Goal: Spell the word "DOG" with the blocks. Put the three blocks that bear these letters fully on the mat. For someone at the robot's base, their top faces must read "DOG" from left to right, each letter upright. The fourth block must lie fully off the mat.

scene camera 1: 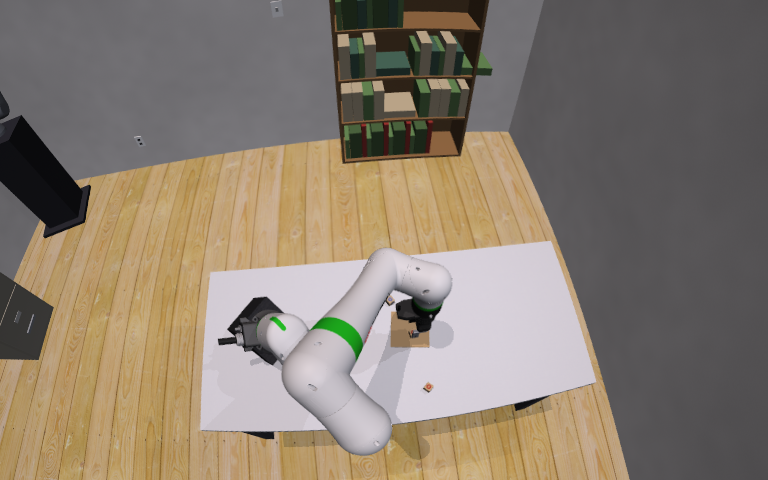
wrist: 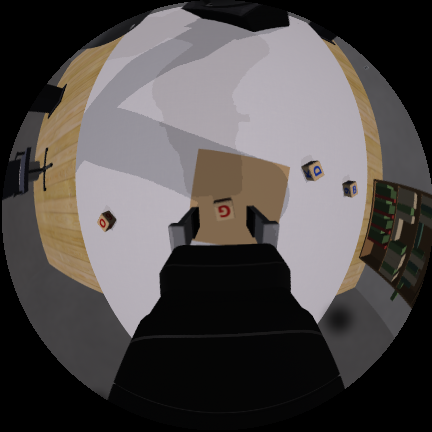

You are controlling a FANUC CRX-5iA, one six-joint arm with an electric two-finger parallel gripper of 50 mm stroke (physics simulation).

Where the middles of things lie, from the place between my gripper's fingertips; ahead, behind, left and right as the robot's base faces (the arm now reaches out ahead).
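Labels:
Relative to the brown mat (scene camera 1: pixel 400 337), my gripper is visible 2 cm to the right of it and 7 cm above it.

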